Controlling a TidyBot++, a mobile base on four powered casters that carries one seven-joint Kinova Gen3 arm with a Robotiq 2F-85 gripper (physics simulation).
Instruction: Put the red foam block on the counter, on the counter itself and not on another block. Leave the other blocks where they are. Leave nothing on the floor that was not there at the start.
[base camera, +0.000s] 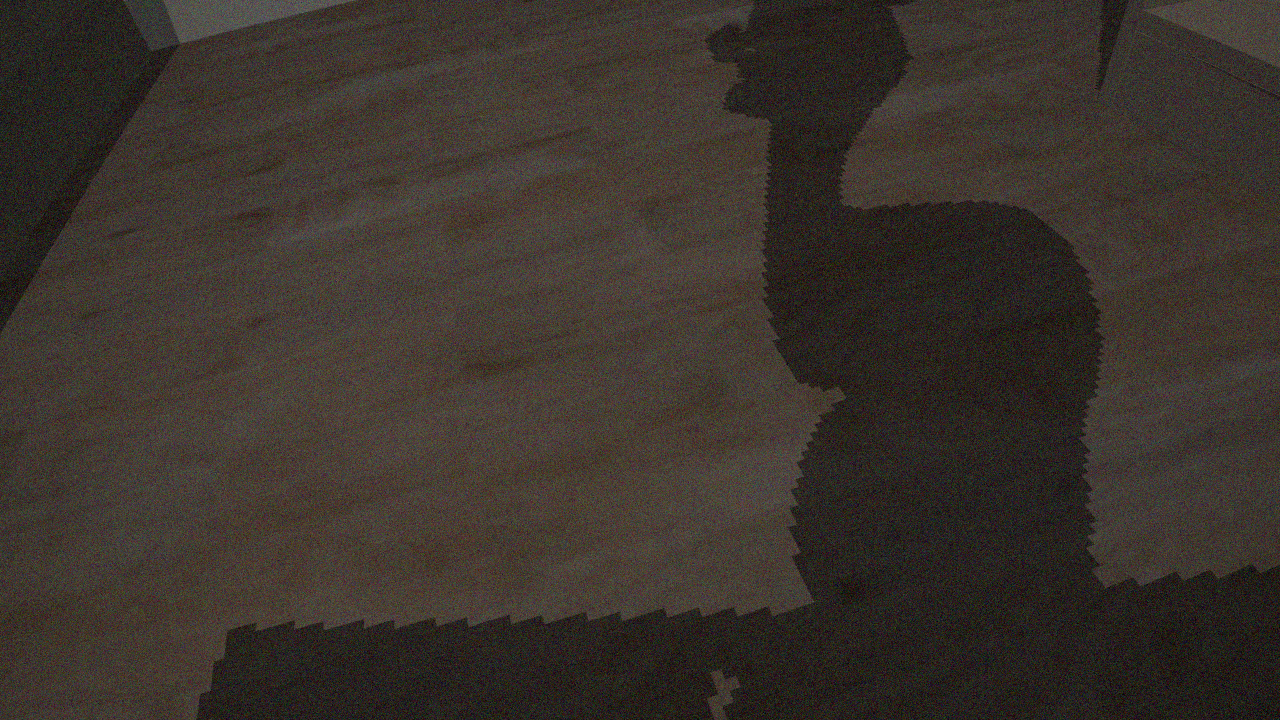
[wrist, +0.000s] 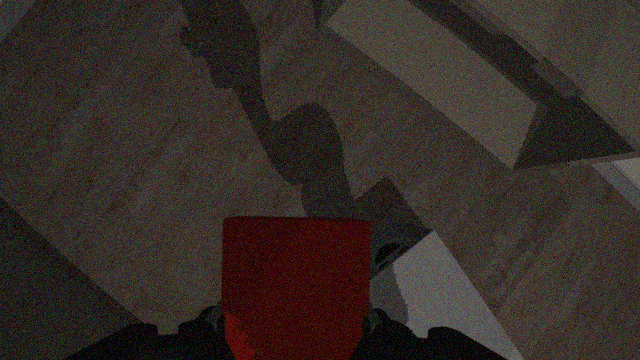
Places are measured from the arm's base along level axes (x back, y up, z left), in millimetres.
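Pixels of known places: gripper, between the fingertips: (wrist: 295, 317).
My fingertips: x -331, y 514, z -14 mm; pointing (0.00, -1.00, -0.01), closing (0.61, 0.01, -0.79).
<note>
Behind a point stands the place of what it marks.
The red foam block (wrist: 296, 280) @[x -351, y 543, z -30 mm] is at the bottom middle of the wrist view, large and close to the camera. My gripper (wrist: 295, 317) @[x -331, y 514, z -14 mm] is shut on it, with one dark finger at the block's left side and one at its right. The block is held above the wooden floor. The gripper and the block do not show in the base camera view. I cannot make out the counter or the other blocks for certain in either view.
The wooden floor (base camera: 447, 313) @[x -528, y -397, z 195 mm] (wrist: 125, 150) @[x -846, y -396, z 311 mm] carries the arm's dark shadow. A dark upright surface (base camera: 62, 107) @[x -962, y -336, z 814 mm] is at the left of the base view. A pale, box-like surface (wrist: 435, 65) @[x -464, y -296, z -658 mm] is at the wrist view's upper right. Part of the base's light top (wrist: 450, 300) shows beside the block.
</note>
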